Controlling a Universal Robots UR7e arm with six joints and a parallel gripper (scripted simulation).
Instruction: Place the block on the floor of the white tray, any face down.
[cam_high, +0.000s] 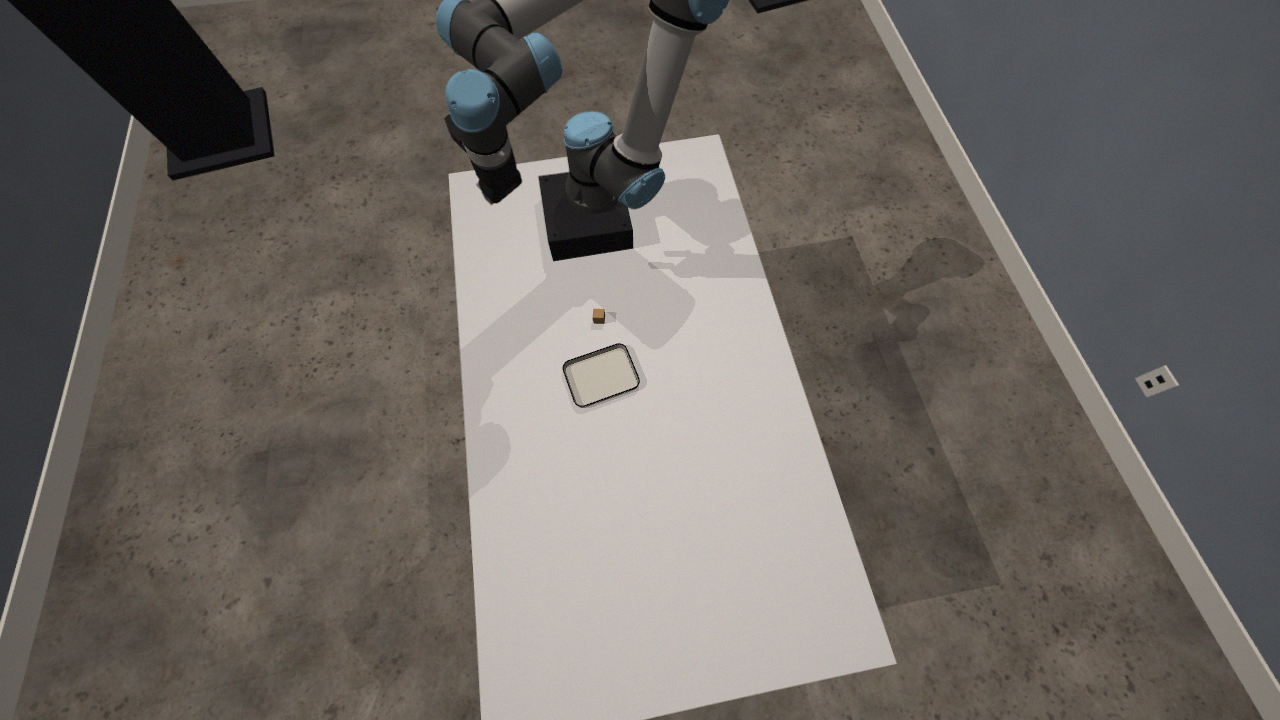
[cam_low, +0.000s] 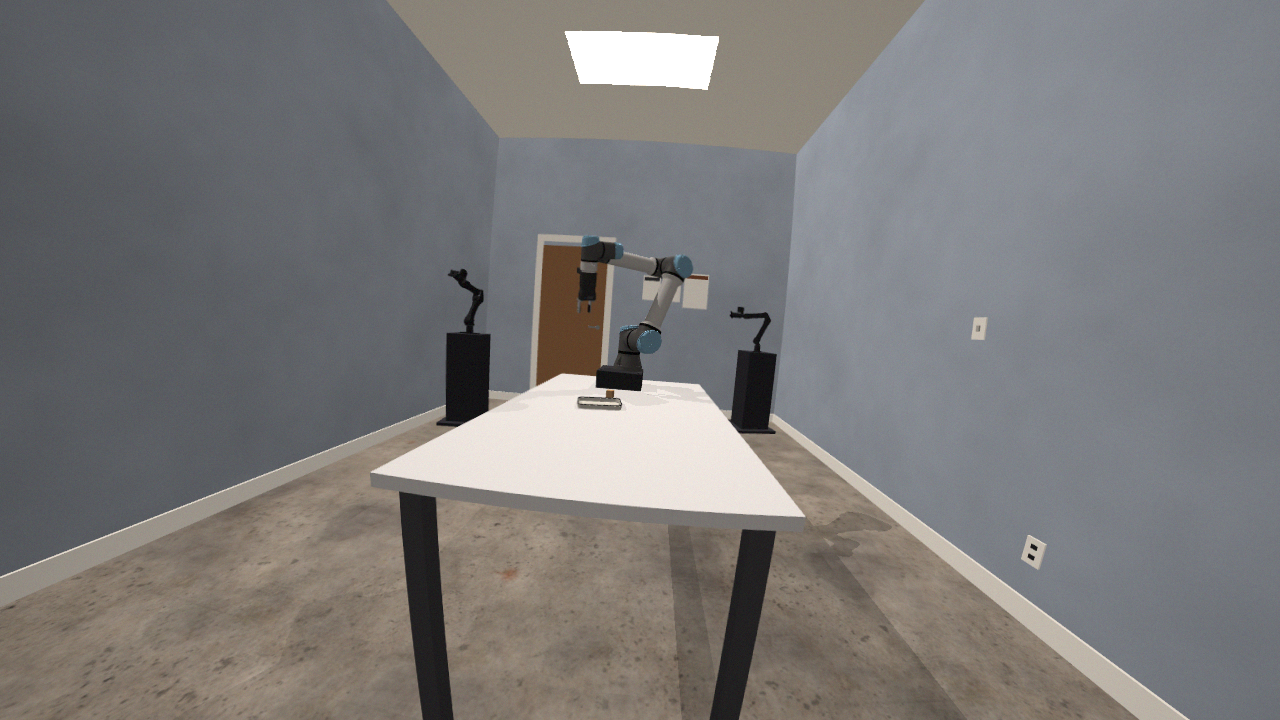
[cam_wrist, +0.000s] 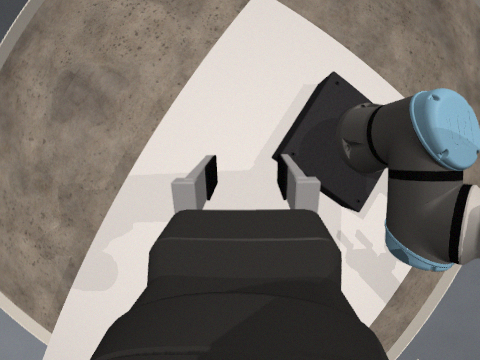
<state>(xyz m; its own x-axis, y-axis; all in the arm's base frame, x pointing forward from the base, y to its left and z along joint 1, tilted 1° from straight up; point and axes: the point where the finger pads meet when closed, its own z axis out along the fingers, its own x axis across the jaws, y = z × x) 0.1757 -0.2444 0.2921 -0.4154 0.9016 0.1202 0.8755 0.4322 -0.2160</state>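
My gripper is now 160 mm short of the small brown block, 140 mm to the right of it and 360 mm above it. Also, from my hand: white tray (310 mm ahead, 90 mm to the left, 370 mm below).
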